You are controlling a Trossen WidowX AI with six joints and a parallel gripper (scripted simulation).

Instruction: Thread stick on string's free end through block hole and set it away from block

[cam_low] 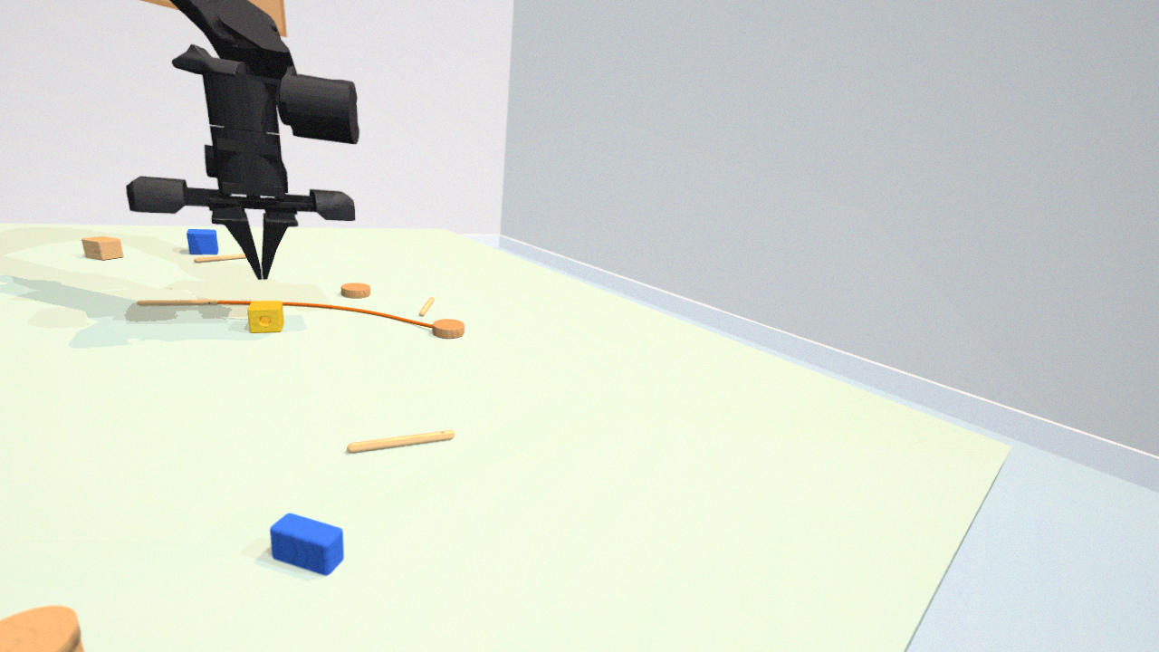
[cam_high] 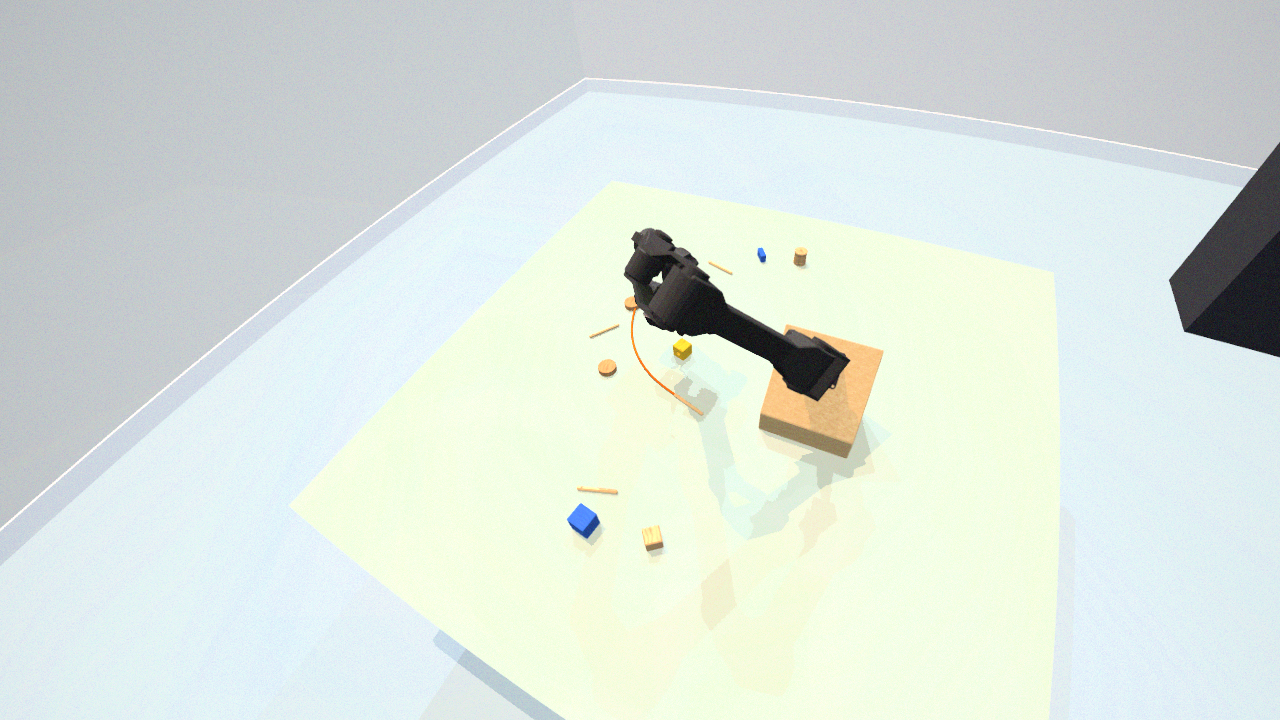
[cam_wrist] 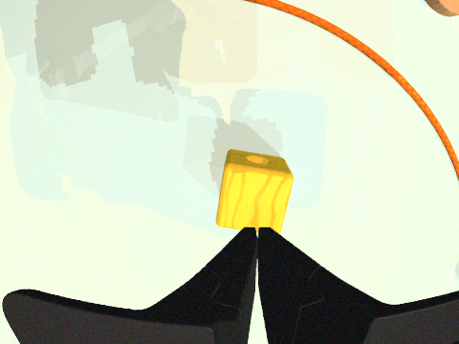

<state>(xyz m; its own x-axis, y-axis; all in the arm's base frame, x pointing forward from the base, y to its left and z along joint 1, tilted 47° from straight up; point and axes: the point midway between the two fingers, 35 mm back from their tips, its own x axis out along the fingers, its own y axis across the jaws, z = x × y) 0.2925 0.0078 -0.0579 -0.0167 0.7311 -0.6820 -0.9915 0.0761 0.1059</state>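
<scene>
Right now my gripper tip is 5 cm above the yellow block. The rest, counted from my gripper tip: wooden cube (40 cm to the left, 14 cm behind, 5 cm below); then thin wooden stick (12 cm to the left, 6 cm below, 5 cm behind); then blue block (38 cm to the right, 5 cm below, 5 cm behind).
</scene>
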